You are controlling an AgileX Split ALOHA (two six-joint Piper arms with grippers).
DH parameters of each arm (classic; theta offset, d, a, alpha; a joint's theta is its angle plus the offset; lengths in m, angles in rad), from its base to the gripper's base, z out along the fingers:
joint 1: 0 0.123 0 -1.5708
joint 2: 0.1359 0 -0.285 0
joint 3: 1.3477 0 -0.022 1.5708
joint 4: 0 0.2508 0 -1.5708
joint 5: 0 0 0.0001 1.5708
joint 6: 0 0.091 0 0
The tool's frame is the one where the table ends.
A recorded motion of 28 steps. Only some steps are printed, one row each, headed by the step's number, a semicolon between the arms.
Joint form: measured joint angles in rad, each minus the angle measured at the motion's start. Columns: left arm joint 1, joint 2, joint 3, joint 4, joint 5, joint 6; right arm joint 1, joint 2, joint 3, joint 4, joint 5, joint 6.
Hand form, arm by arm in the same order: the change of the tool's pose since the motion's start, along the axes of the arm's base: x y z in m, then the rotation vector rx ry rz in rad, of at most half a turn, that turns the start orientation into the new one. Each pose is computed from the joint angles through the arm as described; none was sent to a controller.
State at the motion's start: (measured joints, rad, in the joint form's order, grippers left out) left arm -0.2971 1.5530 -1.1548 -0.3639 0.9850 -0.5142; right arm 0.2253 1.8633 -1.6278 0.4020 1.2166 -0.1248
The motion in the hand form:
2: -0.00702 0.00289 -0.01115 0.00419 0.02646 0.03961; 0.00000 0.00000 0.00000 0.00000 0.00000 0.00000
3: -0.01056 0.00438 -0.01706 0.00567 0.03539 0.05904; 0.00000 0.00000 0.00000 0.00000 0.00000 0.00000
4: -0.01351 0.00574 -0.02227 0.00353 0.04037 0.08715; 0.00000 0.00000 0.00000 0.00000 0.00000 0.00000
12: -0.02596 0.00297 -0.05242 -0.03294 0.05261 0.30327; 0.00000 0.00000 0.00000 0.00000 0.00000 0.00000
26: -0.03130 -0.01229 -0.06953 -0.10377 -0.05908 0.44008; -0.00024 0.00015 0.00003 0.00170 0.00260 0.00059
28: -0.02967 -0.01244 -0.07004 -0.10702 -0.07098 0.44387; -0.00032 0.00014 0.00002 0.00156 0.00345 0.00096
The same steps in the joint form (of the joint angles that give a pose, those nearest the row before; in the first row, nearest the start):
2: 0.0000 -0.0129 0.0579 0.0022 -0.0301 -0.0331; 0.0000 0.0000 0.0000 0.0000 0.0000 0.0000
3: 0.0000 -0.0195 0.0889 0.0022 -0.0508 -0.0468; 0.0000 0.0000 0.0000 0.0000 0.0000 0.0000
4: 0.0000 -0.0262 0.1180 0.0013 -0.0767 -0.0679; 0.0000 0.0000 0.0000 0.0000 0.0000 0.0000
12: -0.0380 -0.0386 0.2642 -0.0006 -0.2773 -0.2760; 0.0000 0.0000 0.0000 0.0000 0.0000 0.0000
26: -0.1259 -0.0386 0.3640 0.0270 -0.5563 -0.4606; 0.0000 0.0000 0.0000 0.0021 0.0023 0.0000
28: -0.1259 -0.0345 0.3640 0.0293 -0.5728 -0.4622; 0.0000 0.0000 0.0000 0.0021 0.0033 0.0000

